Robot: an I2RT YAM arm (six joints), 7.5 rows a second.
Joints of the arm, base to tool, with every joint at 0 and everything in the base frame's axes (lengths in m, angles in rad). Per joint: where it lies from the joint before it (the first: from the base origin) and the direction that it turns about. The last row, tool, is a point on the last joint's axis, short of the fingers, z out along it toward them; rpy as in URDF.
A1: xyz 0 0 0.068 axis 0 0 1
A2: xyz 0.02 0.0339 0.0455 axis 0 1 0
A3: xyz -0.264 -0.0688 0 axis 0 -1 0
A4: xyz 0.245 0.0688 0.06 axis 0 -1 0
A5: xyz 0.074 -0.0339 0.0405 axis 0 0 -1
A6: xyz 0.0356 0 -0.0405 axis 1 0 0
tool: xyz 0 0 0 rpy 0 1.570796 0
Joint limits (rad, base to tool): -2.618..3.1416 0..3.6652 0..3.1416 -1.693..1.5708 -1.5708..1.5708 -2.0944..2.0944
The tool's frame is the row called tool.
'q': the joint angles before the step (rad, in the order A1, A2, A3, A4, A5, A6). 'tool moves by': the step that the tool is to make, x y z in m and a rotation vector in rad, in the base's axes. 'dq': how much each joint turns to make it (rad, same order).
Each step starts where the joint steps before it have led.
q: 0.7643, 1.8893, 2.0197, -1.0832, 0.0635, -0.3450
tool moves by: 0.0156, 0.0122, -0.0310, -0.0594, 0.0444, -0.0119
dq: -0.0035, 0.0803, -0.0001, 0.0073, 0.0149, 0.0003
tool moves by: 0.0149, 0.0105, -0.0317, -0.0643, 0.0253, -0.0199
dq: -0.0034, 0.0799, 0.0002, 0.0171, 0.0336, 0.0000
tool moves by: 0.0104, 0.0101, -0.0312, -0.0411, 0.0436, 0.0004
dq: 0.0004, 0.0746, -0.0003, 0.0150, -0.0001, 0.0001
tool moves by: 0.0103, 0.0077, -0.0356, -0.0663, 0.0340, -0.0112
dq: -0.0012, 0.0822, -0.0001, 0.0120, 0.0268, -0.0001
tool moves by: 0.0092, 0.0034, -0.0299, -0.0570, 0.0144, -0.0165
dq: -0.0056, 0.0672, -0.0015, 0.0192, 0.0335, 0.0001
